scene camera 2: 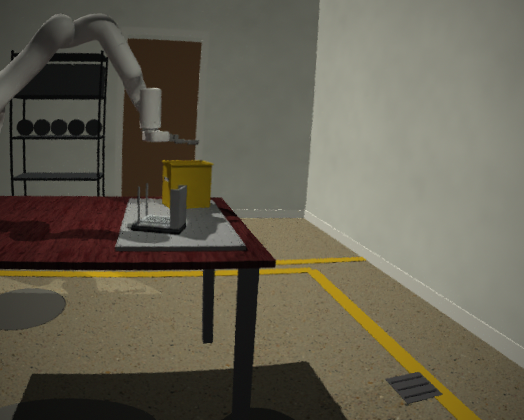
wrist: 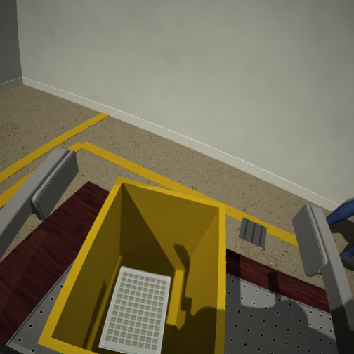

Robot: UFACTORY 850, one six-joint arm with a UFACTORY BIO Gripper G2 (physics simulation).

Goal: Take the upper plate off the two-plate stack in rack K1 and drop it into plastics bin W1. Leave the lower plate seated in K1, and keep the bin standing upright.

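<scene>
The yellow bin W1 stands upright at the back of the perforated board. A pale gridded plate lies inside it, low down, in the wrist view; the bin's wall hides it in the scene view. Rack K1 stands on the board in front of the bin, with a tall grey side, thin posts and a dark base. A pale plate sits low in the rack; its details are too small to tell. My gripper is open and empty above the bin, with its fingers wide apart.
The perforated board lies on the red table near its right end. A floor grate lies beyond. Part of a blue-clad figure shows at the wrist view's right edge. A black shelf unit stands behind.
</scene>
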